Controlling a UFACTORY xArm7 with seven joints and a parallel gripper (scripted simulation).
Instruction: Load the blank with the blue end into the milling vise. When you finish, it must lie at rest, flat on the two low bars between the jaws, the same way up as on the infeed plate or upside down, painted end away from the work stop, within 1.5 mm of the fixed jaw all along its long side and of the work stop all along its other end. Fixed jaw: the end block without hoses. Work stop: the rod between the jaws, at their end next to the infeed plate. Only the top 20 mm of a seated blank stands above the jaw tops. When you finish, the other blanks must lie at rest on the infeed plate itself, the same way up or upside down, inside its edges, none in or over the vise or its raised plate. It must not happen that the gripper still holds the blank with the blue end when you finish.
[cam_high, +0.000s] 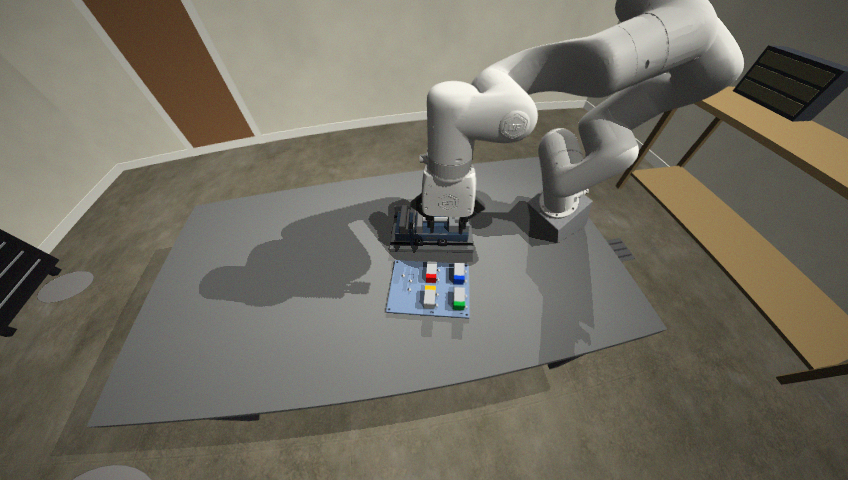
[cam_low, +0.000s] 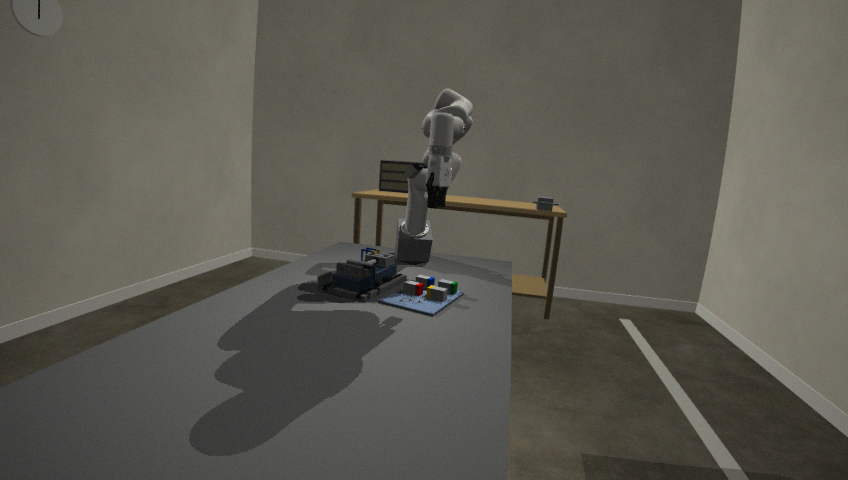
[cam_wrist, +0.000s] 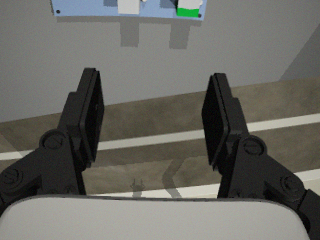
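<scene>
My hand is 60 mm past the blue-ended blank, 40 mm to the left of it and 290 mm above it. Also, from my hand: yellow-ended blank (50 mm ahead, 40 mm to the left, 290 mm below); red-ended blank (30 mm ahead, 50 mm to the right, 290 mm below); green-ended blank (40 mm behind, 50 mm to the left, 290 mm below).
</scene>
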